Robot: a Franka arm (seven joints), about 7 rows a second.
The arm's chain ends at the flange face. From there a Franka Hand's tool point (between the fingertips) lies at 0.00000 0.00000 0.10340 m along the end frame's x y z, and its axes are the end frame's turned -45 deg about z.
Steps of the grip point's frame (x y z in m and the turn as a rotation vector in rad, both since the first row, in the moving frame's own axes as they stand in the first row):
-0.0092 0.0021 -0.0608 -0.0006 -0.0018 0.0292
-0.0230 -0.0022 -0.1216 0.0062 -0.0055 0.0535
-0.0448 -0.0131 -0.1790 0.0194 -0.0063 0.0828
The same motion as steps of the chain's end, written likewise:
-0.0049 0.0078 -0.0608 -0.0017 -0.0008 0.0292
-0.0170 0.0148 -0.1216 0.0005 -0.0083 0.0535
-0.0391 0.0234 -0.1790 0.0093 -0.0182 0.0828

